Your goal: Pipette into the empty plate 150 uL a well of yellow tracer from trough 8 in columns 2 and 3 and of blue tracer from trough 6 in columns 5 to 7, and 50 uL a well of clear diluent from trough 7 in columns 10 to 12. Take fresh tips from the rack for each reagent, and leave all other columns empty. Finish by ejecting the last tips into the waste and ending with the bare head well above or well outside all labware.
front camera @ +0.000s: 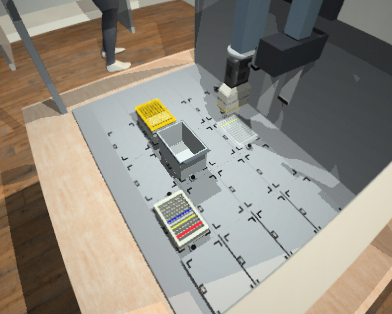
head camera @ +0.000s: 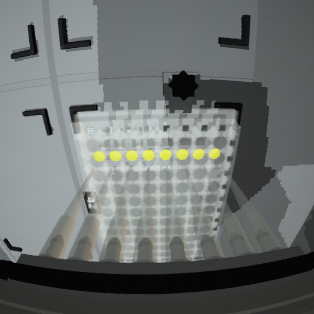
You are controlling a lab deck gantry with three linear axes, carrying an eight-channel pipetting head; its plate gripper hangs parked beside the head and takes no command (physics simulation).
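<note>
The plate [front camera: 245, 134] [head camera: 227, 165] lies under the pipetting head [front camera: 234, 95]. One column of yellow wells [front camera: 229, 123] [head camera: 165, 154] crosses it near one end, apparently the second column. The head carries translucent tips [head camera: 145, 220]; no yellow shows inside them in the head view, but a thin yellow line shows at the head's foot in the front view. The trough reservoir [front camera: 195, 237] shows blue [front camera: 179, 216], yellow [front camera: 183, 221] and red [front camera: 190, 230] troughs. A yellow tip rack [front camera: 155, 114] stands at the far left. The parked gripper [front camera: 274, 102] is open and empty beside the head.
A deep grey waste bin [front camera: 187, 169] stands between the tip rack and the reservoir. The gripper's dark carriage [front camera: 290, 52] hangs right of the head. Black corner marks [head camera: 237, 37] and a black star-shaped knob [head camera: 183, 85] show beside the plate.
</note>
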